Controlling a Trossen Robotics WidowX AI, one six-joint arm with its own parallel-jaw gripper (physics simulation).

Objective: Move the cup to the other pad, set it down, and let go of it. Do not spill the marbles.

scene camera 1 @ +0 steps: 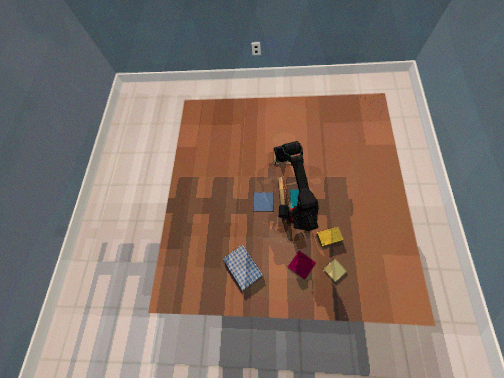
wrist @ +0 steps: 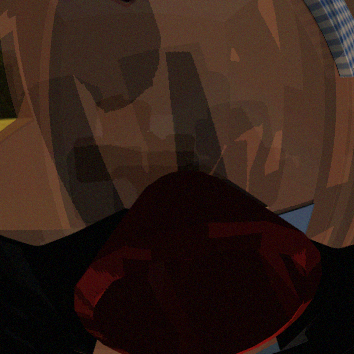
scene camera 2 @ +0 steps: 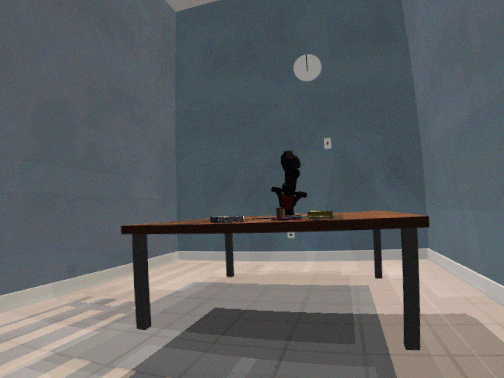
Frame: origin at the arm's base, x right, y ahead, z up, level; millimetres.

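Seen in the pictures: gripper, between the fingertips: (scene camera 1: 292, 217) (scene camera 2: 286, 207); arm's base, origin of its link: (scene camera 1: 281, 156) (scene camera 2: 289, 214).
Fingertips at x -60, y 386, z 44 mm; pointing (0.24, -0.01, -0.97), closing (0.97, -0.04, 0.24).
Pixels of each thing's top centre, then the offset from my fingertips to it. "spot": a spot on its surface instead. Level surfaces: height alone.
- red cup, centre of its top: (wrist: 237, 344) (scene camera 1: 295, 213) (scene camera 2: 286, 194) dz +72, dx -7, dy -1 mm
- teal pad, centre of its top: (scene camera 1: 300, 199) dz -51, dx -46, dy -124 mm
- blue pad, centre of its top: (scene camera 1: 263, 201) dz -51, dx +158, dy -103 mm
- narrow wooden bar, a spot on its surface: (scene camera 1: 282, 191) spot: dz +4, dx +55, dy -143 mm
- blue checked box, centre of its top: (wrist: 339, 10) (scene camera 2: 226, 216) (scene camera 1: 242, 266) dz -29, dx +245, dy +249 mm
- magenta piece, centre of its top: (scene camera 1: 302, 264) dz -46, dx -46, dy +223 mm
- yellow box, centre of its top: (scene camera 2: 319, 211) (scene camera 1: 330, 236) dz -24, dx -187, dy +81 mm
- pale yellow block, centre of its top: (scene camera 2: 319, 216) (scene camera 1: 335, 270) dz -43, dx -202, dy +240 mm
- brown table, height of its surface: dz -54 mm
The red cup (scene camera 1: 291, 216) (scene camera 2: 287, 201) (wrist: 195, 280) is between the fingers of my gripper (scene camera 1: 295, 217) (scene camera 2: 287, 200) (wrist: 187, 218), which is shut on it. In the second scene view the cup hangs above the table. Its inside is dark in the wrist view, and I cannot make out marbles. The teal pad (scene camera 1: 294, 198) is partly covered by the arm, and the cup is near its front edge. The blue pad (scene camera 1: 263, 202) lies to the left; a corner of this blue pad (wrist: 298, 219) shows in the wrist view.
A narrow wooden bar (scene camera 1: 282, 191) stands between the pads. Toward the front are a blue checked box (scene camera 1: 242, 268) (scene camera 2: 227, 219), a magenta piece (scene camera 1: 301, 265), a yellow box (scene camera 1: 330, 237) (scene camera 2: 320, 214) and a pale yellow block (scene camera 1: 335, 270), on the brown table (scene camera 1: 210, 280).
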